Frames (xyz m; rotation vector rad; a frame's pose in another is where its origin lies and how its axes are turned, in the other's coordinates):
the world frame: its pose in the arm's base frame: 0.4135 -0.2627 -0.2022 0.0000 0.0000 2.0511
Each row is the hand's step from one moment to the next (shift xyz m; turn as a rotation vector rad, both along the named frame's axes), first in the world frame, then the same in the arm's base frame.
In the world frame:
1: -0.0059 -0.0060 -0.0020 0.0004 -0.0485 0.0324
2: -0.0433 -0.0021 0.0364 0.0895 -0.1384 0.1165
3: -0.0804 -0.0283 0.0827 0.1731 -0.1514 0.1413
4: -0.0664 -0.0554 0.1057 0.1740 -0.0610 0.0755
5: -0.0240 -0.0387 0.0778 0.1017 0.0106 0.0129
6: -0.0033 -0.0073 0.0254 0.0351 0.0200 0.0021
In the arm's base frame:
1: 0.0080 -0.0025 -0.0020 0.0428 0.0228 0.0324
2: 0.0219 -0.0374 0.0364 0.0814 0.1433 0.1165
3: 0.0622 -0.0582 0.0827 0.0543 0.2235 0.1413
4: 0.0798 -0.0333 0.1057 -0.0263 0.1825 0.0755
5: 0.0454 -0.0034 0.0778 -0.0564 0.0853 0.0129
6: 0.0080 0.0004 0.0254 -0.0340 0.0219 0.0021

